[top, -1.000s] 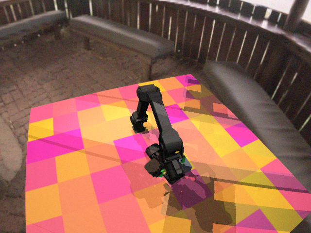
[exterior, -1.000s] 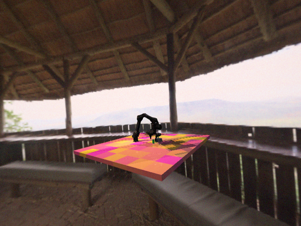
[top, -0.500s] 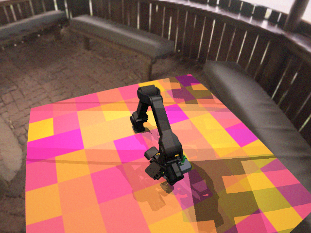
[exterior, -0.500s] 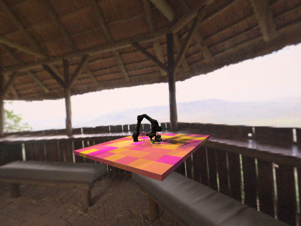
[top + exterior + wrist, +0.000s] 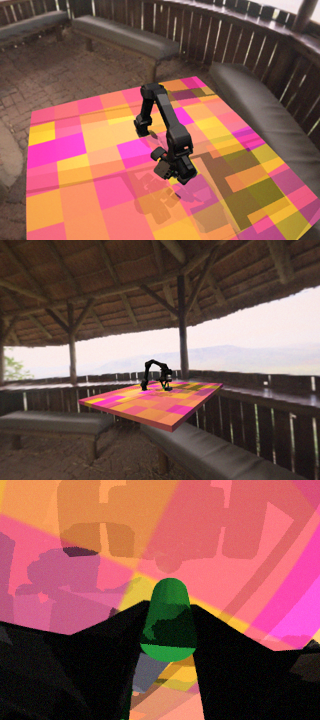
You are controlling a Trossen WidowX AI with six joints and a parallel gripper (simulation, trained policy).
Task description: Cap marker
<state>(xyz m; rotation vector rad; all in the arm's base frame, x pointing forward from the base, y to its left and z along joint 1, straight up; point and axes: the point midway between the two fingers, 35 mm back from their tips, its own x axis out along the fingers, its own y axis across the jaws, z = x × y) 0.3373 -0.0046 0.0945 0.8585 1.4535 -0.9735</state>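
My gripper tip is 100 mm to the right of the grey holder block and 40 mm above it. Also, from my gripper tip: green cap 10 mm above.
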